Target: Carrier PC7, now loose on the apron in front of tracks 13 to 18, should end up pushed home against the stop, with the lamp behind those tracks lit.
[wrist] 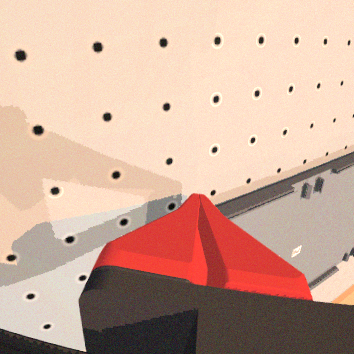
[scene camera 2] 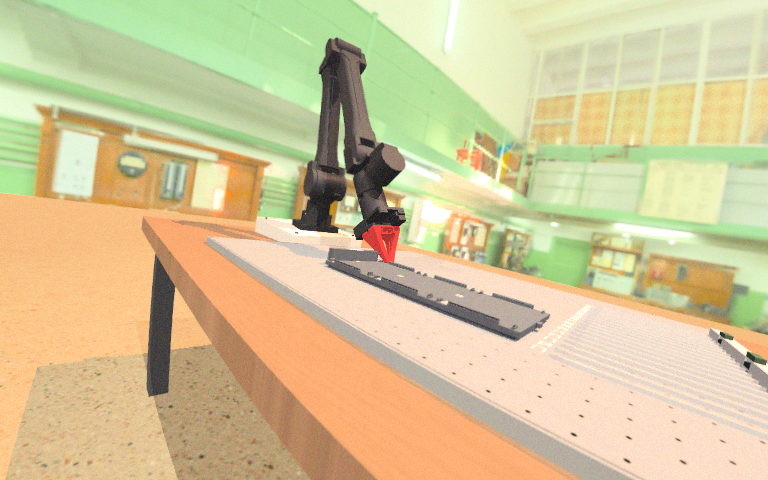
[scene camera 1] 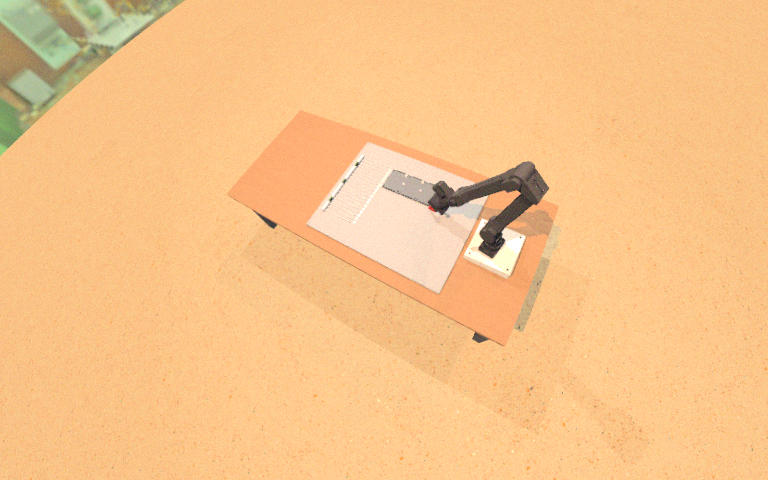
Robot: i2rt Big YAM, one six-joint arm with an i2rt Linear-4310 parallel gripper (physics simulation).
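Places are measured from the arm's base along level axes (x right, y ahead, z up), in centimetres.
Pixels of known places: gripper, fingertip midpoint: (wrist: 195, 204) (scene camera 2: 390, 264) (scene camera 1: 429, 207); arm's base at its link origin: (scene camera 2: 314, 228) (scene camera 1: 491, 245).
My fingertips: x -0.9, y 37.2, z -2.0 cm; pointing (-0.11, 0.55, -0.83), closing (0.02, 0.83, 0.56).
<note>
Ahead of a thing's pixels: the offset from my fingertips to its top centre. "spot": to the spot under its first point. Level surfaces: height alone.
Carrier PC7 {dz +2.2, dx +4.8, dy +14.8 cm} (scene camera 1: 396, 180) (scene camera 2: 481, 308) (wrist: 270, 225) is a long dark grey tray lying flat, its far end close to the white track numbers. Its raised end plate {spot: dz +1.4, dx +8.9, dy +0.2 cm} (scene camera 2: 352, 254) is at the arm's side. My gripper (scene camera 1: 432, 208) (scene camera 2: 389, 261) (wrist: 195, 204) is shut and empty, its red fingertips low by the end-plate end, near one long edge. Whether they touch the carrier I cannot tell. In the wrist view the fingers hide part of the carrier. Pale tracks (scene camera 1: 345, 195) (scene camera 2: 651, 350) run to a white bar {spot: dz +0.8, dx -22.4, dy +47.6 cm} (scene camera 2: 736, 346) with dark green lamp blocks {spot: dz +1.4, dx -13.9, dy +48.9 cm} (scene camera 2: 756, 357); none looks lit.
The perforated pale board {dz -0.8 cm} (scene camera 1: 396, 243) (scene camera 2: 271, 257) carries the tracks and carrier. It lies on an orange-brown table {dz -2.1 cm} (scene camera 1: 271, 164). The arm stands on a white base plate (scene camera 1: 475, 254) beside the board. The arm's shadow falls across the board and table.
</note>
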